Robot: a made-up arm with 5 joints.
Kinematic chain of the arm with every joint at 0, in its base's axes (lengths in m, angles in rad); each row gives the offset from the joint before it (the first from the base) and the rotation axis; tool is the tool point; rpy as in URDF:
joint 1: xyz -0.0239 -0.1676 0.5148 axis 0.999 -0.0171 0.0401
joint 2: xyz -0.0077 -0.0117 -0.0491 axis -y
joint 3: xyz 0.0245 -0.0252 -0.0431 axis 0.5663 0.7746 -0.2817
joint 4: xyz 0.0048 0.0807 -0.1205 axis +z
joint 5: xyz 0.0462 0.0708 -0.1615 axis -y
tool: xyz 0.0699 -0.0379 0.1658 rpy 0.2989 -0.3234 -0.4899
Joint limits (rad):
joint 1: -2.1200..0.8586
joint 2: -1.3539..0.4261
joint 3: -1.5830..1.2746
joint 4: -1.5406..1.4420
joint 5: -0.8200..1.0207
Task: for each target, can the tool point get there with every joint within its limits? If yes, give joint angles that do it. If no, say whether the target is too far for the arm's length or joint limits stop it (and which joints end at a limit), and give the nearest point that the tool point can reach.
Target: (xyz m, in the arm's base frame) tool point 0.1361 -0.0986 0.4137
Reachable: yes | joints 0.3513 0.0016 -1.2621 -0.4787 0.1819
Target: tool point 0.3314 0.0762 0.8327
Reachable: no: joint limits stop it (at a limit: joint 1, joint 2, joint 4, joint 5) | nearest point 0.1899 -0.0748 0.7012 | short by 0.245 m
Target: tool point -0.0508 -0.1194 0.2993
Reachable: yes | joints 0.2779 -1.0033 -0.7206 -1.0239 0.2916
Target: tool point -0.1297 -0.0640 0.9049
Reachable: no: joint limits stop it (at a limit: joint 1, joint 2, joint 4, joint 5) | nearest point -0.1714 -0.2678 0.8238 | short by 0.223 m
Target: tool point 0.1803 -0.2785 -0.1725
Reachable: no: too far | nearest point 0.0955 -0.2371 0.0827 | short by 0.272 m
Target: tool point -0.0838 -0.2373 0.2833
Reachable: yes | joints -0.6558 -0.8891 0.2294 -0.0047 0.1585
